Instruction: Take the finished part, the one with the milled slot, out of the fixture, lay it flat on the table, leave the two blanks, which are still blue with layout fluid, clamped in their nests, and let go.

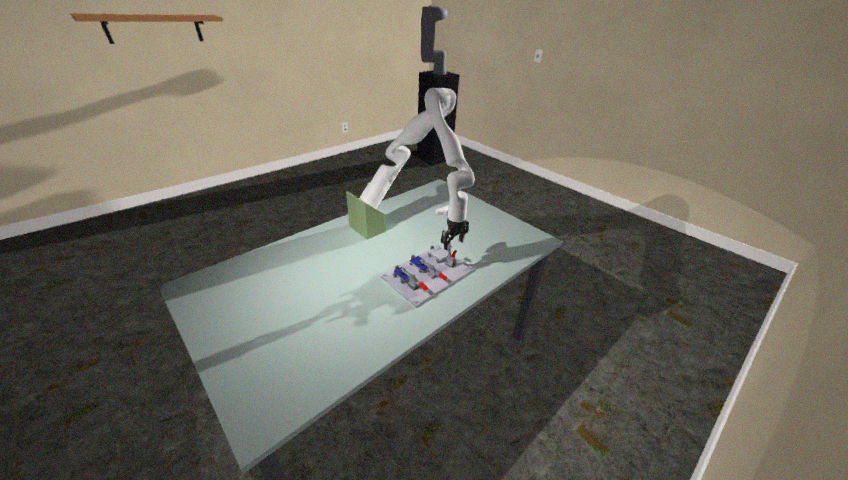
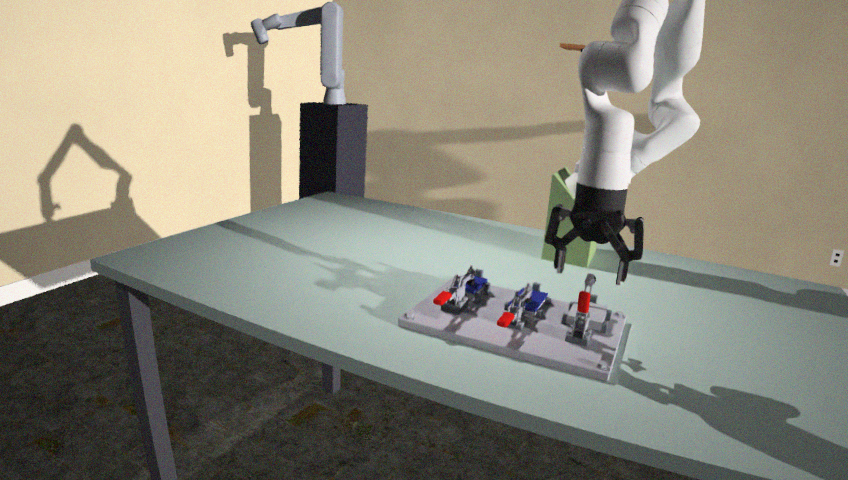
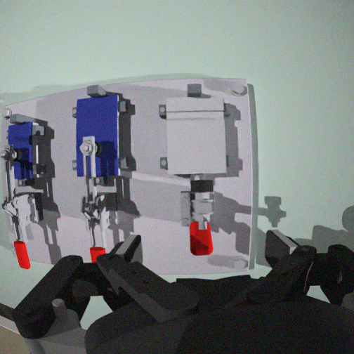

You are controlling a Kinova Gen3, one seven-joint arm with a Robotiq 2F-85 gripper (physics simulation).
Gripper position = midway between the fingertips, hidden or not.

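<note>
My gripper (image 2: 588, 277) is there, and you'd find it again at (image 3: 204, 247). There's a fixture plate (image 2: 542, 341) as well, and that plate shows at (image 1: 454, 274) and (image 3: 148, 198) too. I can also see a blue blank (image 3: 98, 116) and a finished part (image 3: 195, 132).
</note>
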